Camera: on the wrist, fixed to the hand. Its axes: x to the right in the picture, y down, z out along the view.
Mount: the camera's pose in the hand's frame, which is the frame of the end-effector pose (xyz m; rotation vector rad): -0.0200 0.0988 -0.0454 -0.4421 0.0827 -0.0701
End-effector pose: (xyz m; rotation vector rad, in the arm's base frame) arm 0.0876 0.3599 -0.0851 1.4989 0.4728 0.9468
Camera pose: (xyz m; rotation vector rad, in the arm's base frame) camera 0.0176 0.3553 0.0003 1.0415 0.3444 0.9859
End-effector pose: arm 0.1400 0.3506 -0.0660 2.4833 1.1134 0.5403
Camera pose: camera 0.1676 0.2816 0.0158 2.0503 0.9803 0.7800
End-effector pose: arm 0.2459 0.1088 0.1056 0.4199 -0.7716 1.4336
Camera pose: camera 0.1604 0.1376 0.0417 0.0462 -0.9669 1.1651
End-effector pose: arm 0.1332 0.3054 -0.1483 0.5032 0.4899 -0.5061
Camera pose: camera 0.1591 0.4125 -0.1399 0.0830 0.6797 -0.4284
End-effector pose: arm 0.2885 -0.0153 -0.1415 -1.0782 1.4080 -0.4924
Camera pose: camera 0.2121 0.0342 -0.2041 -1.4781 1.5991 -0.2815
